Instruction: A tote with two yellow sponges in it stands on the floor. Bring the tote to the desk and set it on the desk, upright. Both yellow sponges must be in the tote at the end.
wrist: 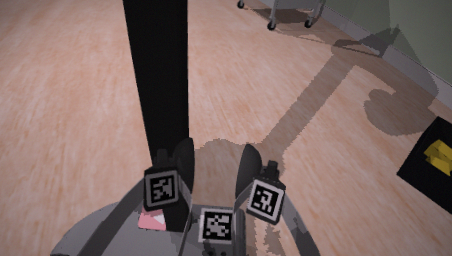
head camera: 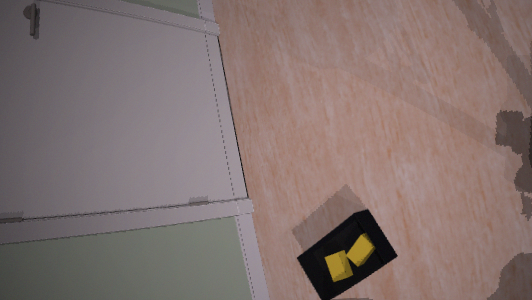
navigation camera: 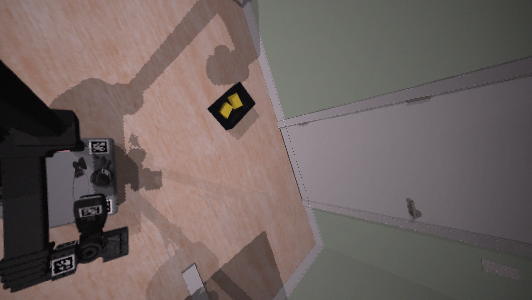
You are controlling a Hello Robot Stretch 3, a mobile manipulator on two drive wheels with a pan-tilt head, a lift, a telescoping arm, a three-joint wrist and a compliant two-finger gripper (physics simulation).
Path:
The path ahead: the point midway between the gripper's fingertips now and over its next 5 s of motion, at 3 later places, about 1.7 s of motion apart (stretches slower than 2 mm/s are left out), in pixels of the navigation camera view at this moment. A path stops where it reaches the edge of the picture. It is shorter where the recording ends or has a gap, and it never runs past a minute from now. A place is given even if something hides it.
My gripper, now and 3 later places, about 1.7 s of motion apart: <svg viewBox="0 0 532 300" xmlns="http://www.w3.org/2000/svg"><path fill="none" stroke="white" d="M92 157L140 155L186 152L209 151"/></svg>

